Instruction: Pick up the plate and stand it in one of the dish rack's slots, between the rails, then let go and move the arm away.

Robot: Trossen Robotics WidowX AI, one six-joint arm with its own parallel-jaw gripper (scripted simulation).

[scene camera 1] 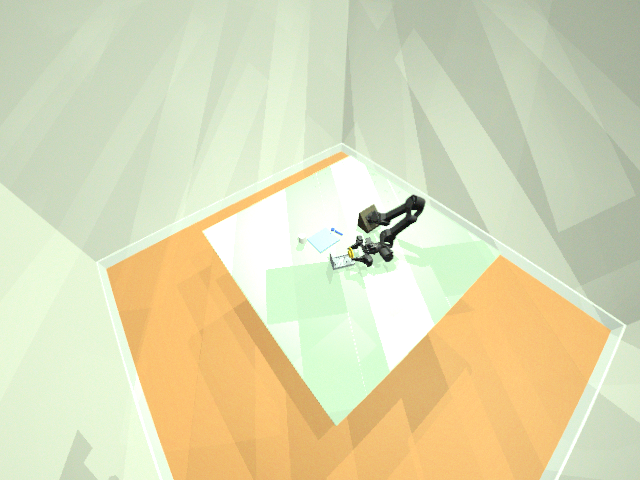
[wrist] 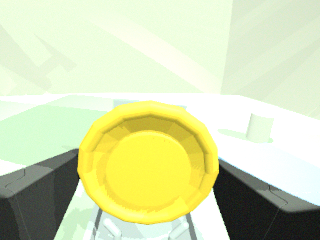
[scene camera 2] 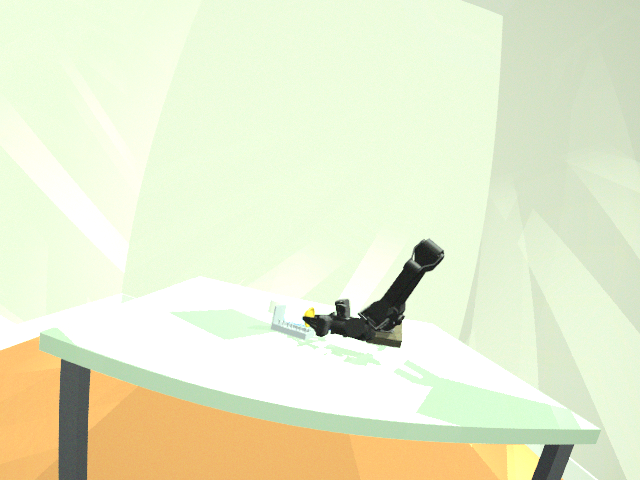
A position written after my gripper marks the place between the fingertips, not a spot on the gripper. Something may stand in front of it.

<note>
My gripper (scene camera 2: 306,316) holds a yellow plate (wrist: 146,163). Also in view: a small white cup (wrist: 260,123).
My gripper also shows in the wrist view (wrist: 148,162).
</note>
